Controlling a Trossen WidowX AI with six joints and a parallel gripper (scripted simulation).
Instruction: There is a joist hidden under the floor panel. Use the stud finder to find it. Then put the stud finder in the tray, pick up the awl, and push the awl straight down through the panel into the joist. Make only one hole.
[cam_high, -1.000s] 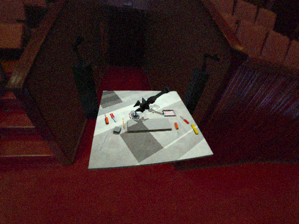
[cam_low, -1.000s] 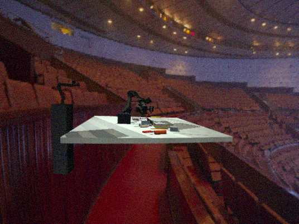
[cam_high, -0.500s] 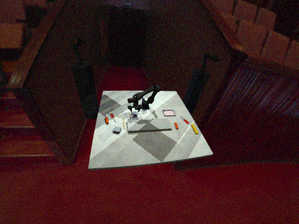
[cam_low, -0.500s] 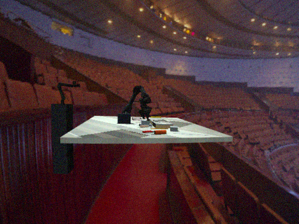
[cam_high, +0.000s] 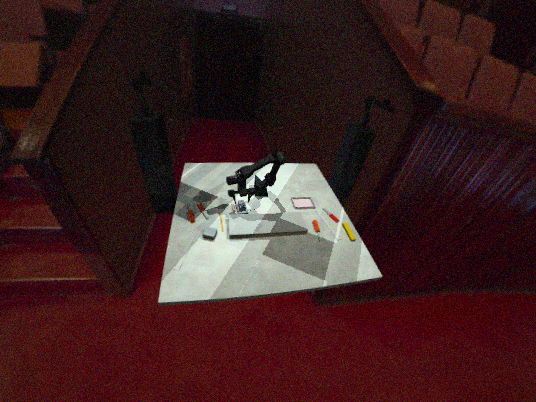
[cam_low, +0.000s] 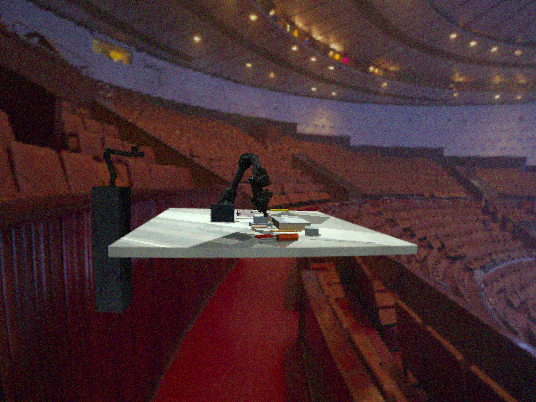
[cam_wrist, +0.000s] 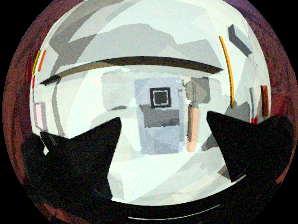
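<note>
Right now the stud finder is 3 cm below my gripper tip. Round my gripper tip: tray (48 cm to the left, 10 cm behind, 6 cm below); thin orange tool (13 cm to the right, 12 cm ahead, 7 cm below); grey block (24 cm ahead, 20 cm to the right, 5 cm below).
</note>
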